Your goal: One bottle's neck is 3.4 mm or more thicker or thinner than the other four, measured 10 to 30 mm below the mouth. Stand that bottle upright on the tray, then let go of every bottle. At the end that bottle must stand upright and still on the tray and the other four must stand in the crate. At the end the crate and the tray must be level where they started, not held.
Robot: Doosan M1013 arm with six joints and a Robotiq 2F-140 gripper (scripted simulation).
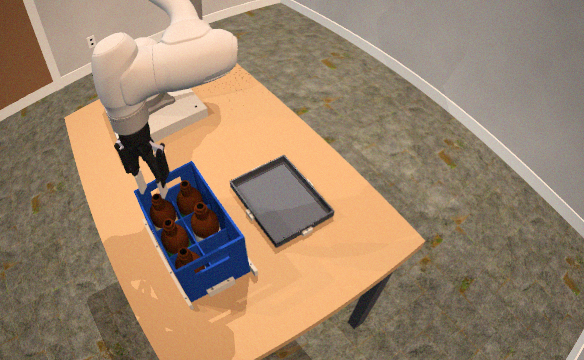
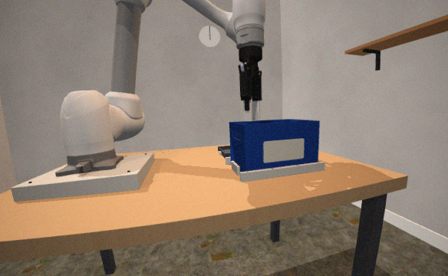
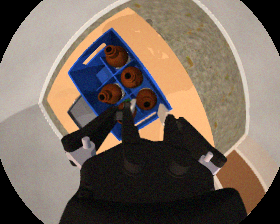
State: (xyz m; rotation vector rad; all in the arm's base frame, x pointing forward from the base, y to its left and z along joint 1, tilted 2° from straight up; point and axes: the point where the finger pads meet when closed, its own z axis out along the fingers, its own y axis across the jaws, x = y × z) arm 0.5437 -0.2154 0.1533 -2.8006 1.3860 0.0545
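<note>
Right now my hand is 9 cm short of the bottle, 2 cm to the left of it and 13 cm above it. Round my hand: blue crate (10 cm ahead, 3 cm to the left, 13 cm below); dark tray (12 cm ahead, 31 cm to the left, 20 cm below).
</note>
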